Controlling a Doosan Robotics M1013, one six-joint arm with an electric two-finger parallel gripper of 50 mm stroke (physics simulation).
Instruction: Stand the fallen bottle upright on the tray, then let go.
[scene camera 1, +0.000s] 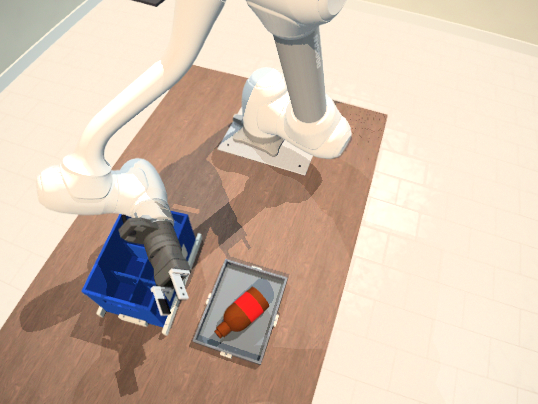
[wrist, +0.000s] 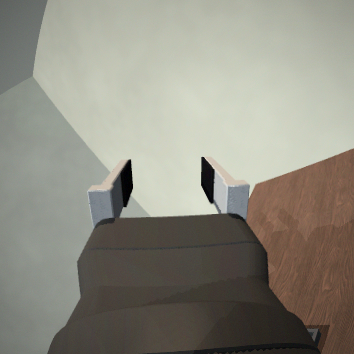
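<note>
There's a brown bottle (scene camera 1: 239, 315) that I can see, and you'd find my gripper at (scene camera 1: 174, 307) and also at (wrist: 166, 172).
</note>
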